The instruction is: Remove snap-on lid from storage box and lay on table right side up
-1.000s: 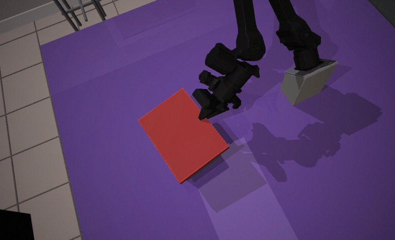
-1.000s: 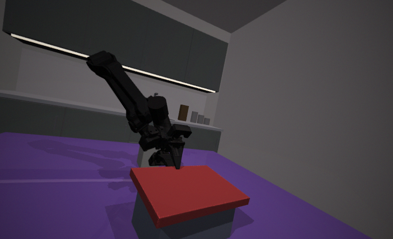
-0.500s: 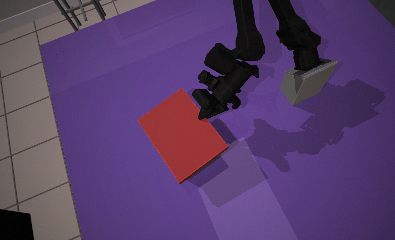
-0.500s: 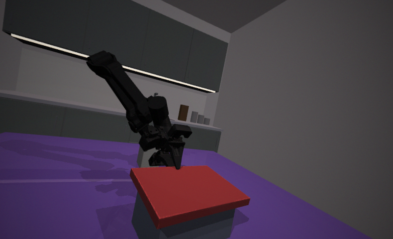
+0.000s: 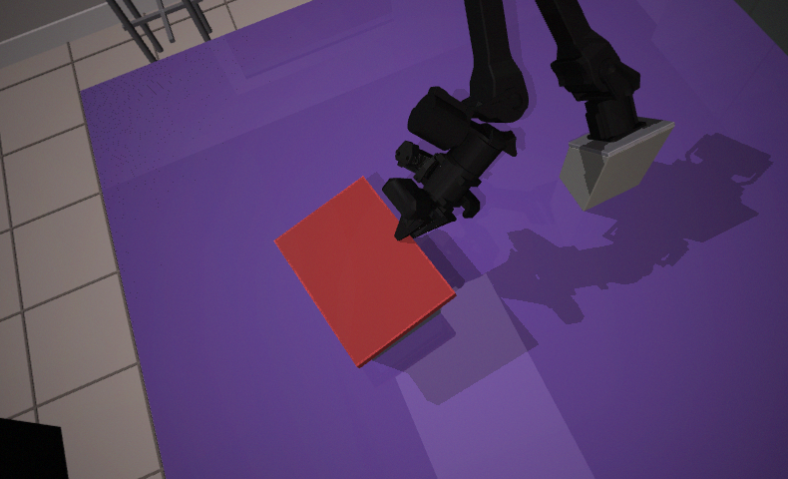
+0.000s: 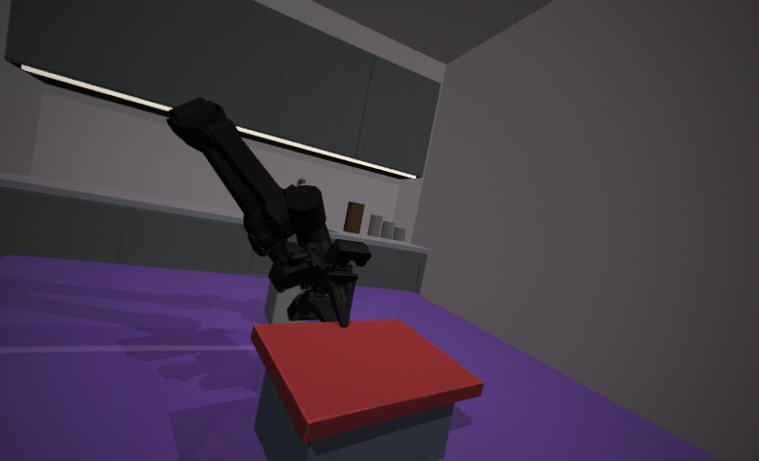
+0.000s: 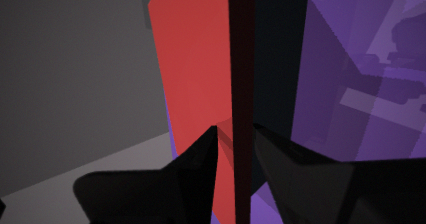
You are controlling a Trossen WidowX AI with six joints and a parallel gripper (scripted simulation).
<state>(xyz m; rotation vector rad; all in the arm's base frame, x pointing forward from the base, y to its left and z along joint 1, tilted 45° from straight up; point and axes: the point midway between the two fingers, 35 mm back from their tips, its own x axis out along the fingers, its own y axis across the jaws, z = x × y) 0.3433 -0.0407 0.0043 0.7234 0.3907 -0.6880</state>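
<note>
My gripper tip is 80 mm short of the red lid and 10 mm to the right of it. Also, from my gripper tip: dark grey storage box (70 mm ahead, 10 mm to the left, 60 mm below).
</note>
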